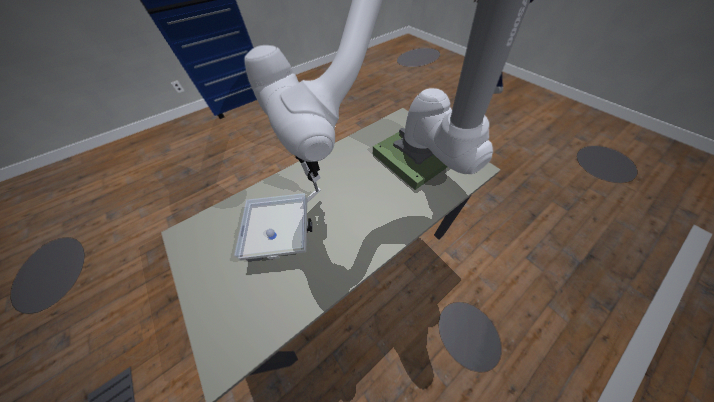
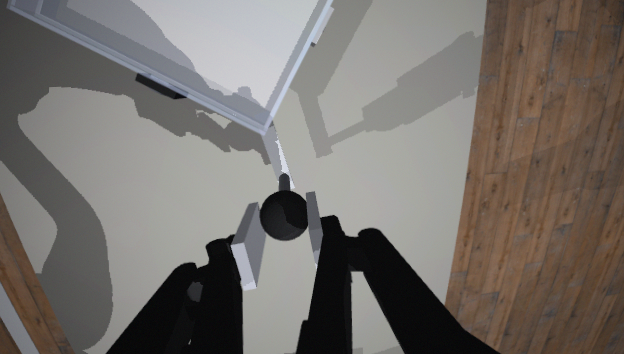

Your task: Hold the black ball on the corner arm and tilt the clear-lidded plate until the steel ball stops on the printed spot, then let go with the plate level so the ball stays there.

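Observation:
The clear-lidded plate (image 1: 260,210) (image 2: 165,62) is a white square tray with clear walls, at the left part of the table. The steel ball (image 1: 270,233) is at the blue printed spot (image 1: 272,237) and covers part of it; the spot's blue edge shows at the ball's lower right. The corner arm (image 1: 313,194) (image 2: 278,155) runs out from the plate's corner. The black ball (image 2: 284,216) is at the end of that arm. My gripper (image 1: 316,191) (image 2: 285,214) is shut on the black ball, with one finger pad on each side of it.
The table (image 1: 370,200) carries the green base block (image 1: 395,160) at its right back, with the arm's foot on it. A small black block (image 1: 310,225) (image 2: 160,86) is at the plate's side. A blue drawer cabinet (image 1: 205,45) stands behind the table.

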